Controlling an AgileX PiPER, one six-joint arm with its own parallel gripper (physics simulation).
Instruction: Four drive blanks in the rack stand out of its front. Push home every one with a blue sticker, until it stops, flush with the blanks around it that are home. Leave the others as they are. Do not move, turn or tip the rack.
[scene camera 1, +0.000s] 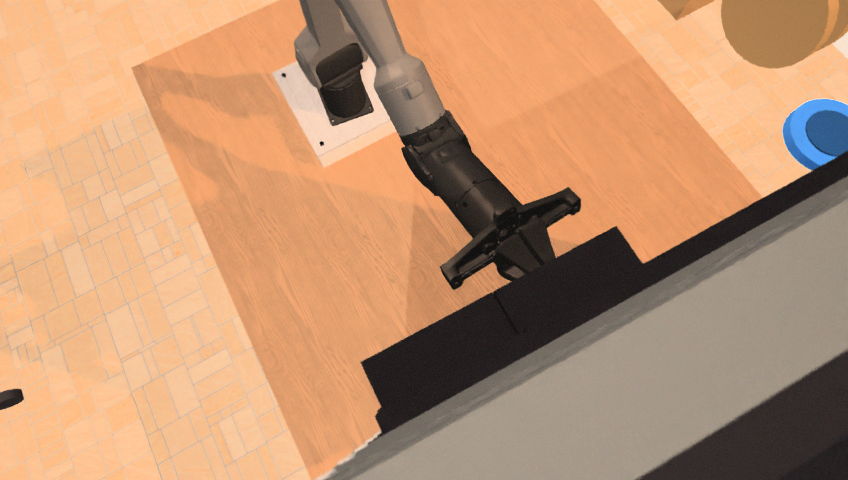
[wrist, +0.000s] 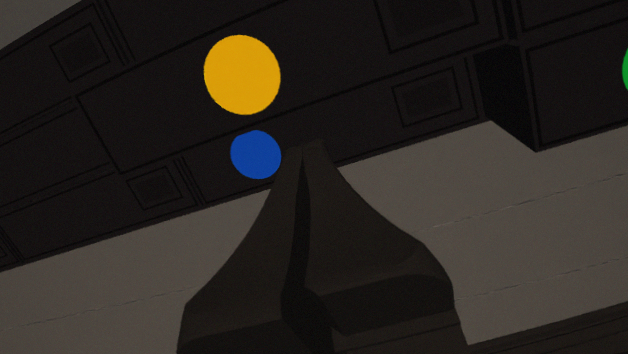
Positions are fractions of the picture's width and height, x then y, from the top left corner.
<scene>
my gripper: scene camera 1 0.67, 0.63; wrist 0.50, 0.46
rack: scene camera 1 0.85, 0.73; wrist 0.84, 0.67
</scene>
